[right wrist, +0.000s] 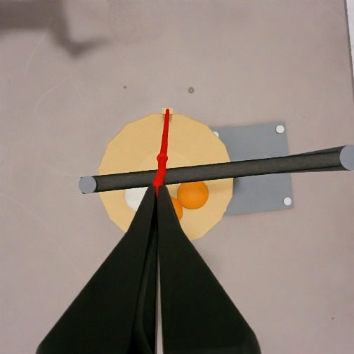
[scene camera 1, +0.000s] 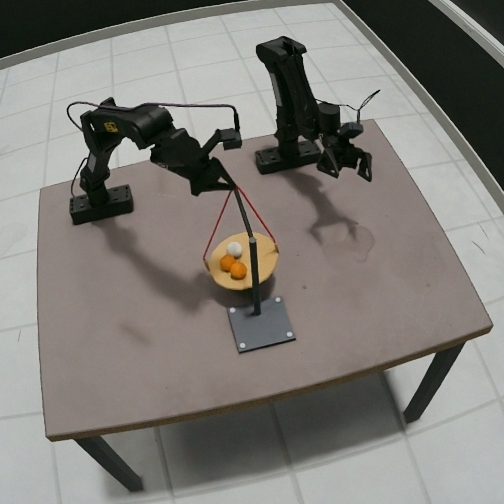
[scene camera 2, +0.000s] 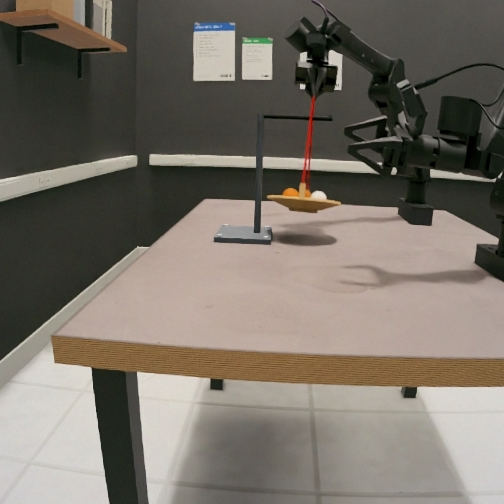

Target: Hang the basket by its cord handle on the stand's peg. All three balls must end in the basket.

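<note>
The basket [scene camera 1: 268, 261] [scene camera 2: 304, 203] [right wrist: 125, 150] hangs level above the table, holding a white ball [scene camera 1: 234, 249] [scene camera 2: 318, 195] [right wrist: 134, 198] and two orange balls [scene camera 1: 238, 270] [scene camera 2: 290, 192] [right wrist: 192, 195]. My right gripper [scene camera 1: 234, 187] [scene camera 2: 314, 95] [right wrist: 158, 194] is shut on the top of its red cord [scene camera 1: 218, 225] [scene camera 2: 308, 145] [right wrist: 164, 135], a little above the stand's peg [scene camera 1: 243, 211] [scene camera 2: 285, 117] [right wrist: 260, 166]. The cord's two sides run down either side of the peg, near its free end. My left gripper [scene camera 1: 351, 177] [scene camera 2: 348, 139] is open and empty, apart from the basket.
The stand's grey base [scene camera 1: 262, 330] [scene camera 2: 240, 234] [right wrist: 255, 200] rests on the table [scene camera 1: 125, 350] [scene camera 2: 225, 310] [right wrist: 60, 280], with its upright post [scene camera 1: 255, 280] [scene camera 2: 259, 175] beside the basket. A wall shelf [scene camera 2: 65, 27] is at the upper left in scene camera 2.
</note>
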